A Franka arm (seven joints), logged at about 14 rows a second.
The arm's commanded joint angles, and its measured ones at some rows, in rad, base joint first. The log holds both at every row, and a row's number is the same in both.
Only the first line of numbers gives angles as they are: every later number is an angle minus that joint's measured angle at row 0.
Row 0, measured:
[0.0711 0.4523 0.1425 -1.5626 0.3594 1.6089 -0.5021]
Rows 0 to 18, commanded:
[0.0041 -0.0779 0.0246 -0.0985 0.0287 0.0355 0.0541]
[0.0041 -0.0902 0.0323 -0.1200 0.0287 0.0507 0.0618]
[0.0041 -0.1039 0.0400 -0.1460 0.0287 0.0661 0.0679]
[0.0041 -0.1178 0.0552 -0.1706 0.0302 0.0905 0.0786]
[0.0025 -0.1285 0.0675 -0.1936 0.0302 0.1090 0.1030]
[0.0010 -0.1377 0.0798 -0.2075 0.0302 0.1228 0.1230]
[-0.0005 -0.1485 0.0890 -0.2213 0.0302 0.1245 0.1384]
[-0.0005 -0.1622 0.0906 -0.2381 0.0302 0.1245 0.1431]
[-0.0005 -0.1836 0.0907 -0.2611 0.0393 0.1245 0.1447]
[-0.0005 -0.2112 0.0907 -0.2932 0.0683 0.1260 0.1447]
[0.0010 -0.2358 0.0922 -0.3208 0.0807 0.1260 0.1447]
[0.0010 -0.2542 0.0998 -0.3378 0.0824 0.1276 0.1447]
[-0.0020 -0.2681 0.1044 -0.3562 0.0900 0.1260 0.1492]
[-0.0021 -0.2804 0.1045 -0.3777 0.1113 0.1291 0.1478]
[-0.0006 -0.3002 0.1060 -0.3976 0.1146 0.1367 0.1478]
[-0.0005 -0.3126 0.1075 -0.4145 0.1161 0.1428 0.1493]
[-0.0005 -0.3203 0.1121 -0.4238 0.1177 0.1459 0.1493]
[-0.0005 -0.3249 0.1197 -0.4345 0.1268 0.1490 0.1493]
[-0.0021 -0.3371 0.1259 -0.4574 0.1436 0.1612 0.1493]
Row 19, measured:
[0.0006 -0.2801 0.1077 -0.3817 0.1015 0.1306 0.1338]
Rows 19 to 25, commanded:
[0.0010 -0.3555 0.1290 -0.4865 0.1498 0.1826 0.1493]
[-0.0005 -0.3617 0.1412 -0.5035 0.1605 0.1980 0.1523]
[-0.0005 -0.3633 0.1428 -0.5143 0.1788 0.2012 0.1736]
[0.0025 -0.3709 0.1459 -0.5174 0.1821 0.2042 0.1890]
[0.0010 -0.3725 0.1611 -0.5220 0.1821 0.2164 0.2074]
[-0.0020 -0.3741 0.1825 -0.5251 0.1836 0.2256 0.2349]
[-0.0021 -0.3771 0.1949 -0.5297 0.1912 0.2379 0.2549]
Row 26, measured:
[0.0000 -0.3365 0.1589 -0.4872 0.1541 0.2008 0.1969]
